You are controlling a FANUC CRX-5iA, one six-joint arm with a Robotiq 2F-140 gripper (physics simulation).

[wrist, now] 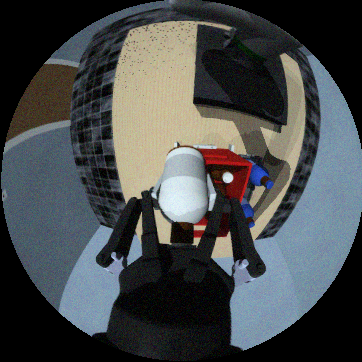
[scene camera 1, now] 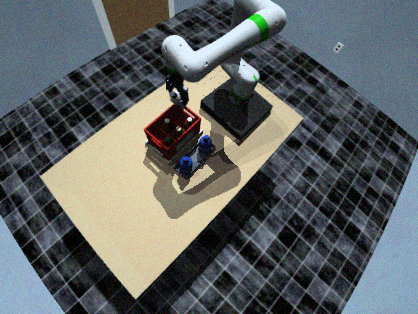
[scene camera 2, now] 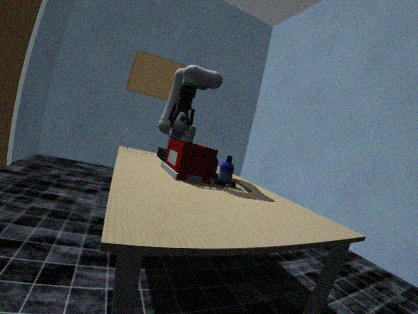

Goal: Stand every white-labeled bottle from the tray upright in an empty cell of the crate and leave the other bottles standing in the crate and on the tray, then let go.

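Frame: origin at the arm's base, x ahead, y left, z up, level; millimetres.
Seen in the pictures: gripper, between the fingertips: (scene camera 2: 177, 135); arm's base, origin of its link: (wrist: 243, 53) (scene camera 1: 239, 97).
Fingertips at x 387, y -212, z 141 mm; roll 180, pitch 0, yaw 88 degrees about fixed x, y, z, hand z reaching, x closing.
Pixels of each thing's top centre, then the offset from my fingertips to it. "*": a spot on its surface instead. Level surfaces: height alone.
- red crate, centre of its top: (wrist: 206, 209) (scene camera 2: 191, 143) (scene camera 1: 172, 123) dx +107, dy +53, dz -28 mm
- grey-white cap, centre of its top: (scene camera 1: 167, 120) dx +107, dy +9, dz -40 mm
- white cap, centre of its top: (wrist: 227, 177) (scene camera 1: 189, 119) dx +18, dy +102, dz -40 mm
- cream cap, centre of its top: (scene camera 1: 178, 128) dx +106, dy +93, dz -40 mm
- green cap, centre of its top: (scene camera 1: 167, 139) dx +195, dy +90, dz -40 mm
- tray, a spot on its surface: (scene camera 1: 197, 158) * dx +129, dy +254, dz -198 mm
- table, height of its surface: dz -203 mm
My gripper (scene camera 1: 177, 97) (scene camera 2: 182, 121) (wrist: 184, 179) is shut on a white-labeled bottle (wrist: 183, 182), which looks tilted, neck toward the gripper. In scene camera 1 they are over the crate's far corner; the gap to the crate cannot be told. The red crate (scene camera 1: 156, 142) (scene camera 2: 201, 161) (wrist: 226, 157) holds several bottles: a grey-white cap (scene camera 1: 167, 121), a white cap (scene camera 1: 189, 119) (wrist: 227, 177), a cream cap (scene camera 1: 179, 129) and a green cap (scene camera 1: 168, 140) show. The held bottle hides part of the crate in the wrist view. Two blue bottles (scene camera 1: 205, 143) (scene camera 1: 185, 164) stand on the tray (scene camera 1: 197, 158).
The tray lies close along one long side of the crate, its blue bottles (scene camera 2: 226, 171) (wrist: 258, 173) beside the crate wall. The arm's black base (scene camera 1: 235, 115) (wrist: 215, 107) stands on the table (scene camera 1: 100, 200) (scene camera 2: 200, 220) beyond the crate.
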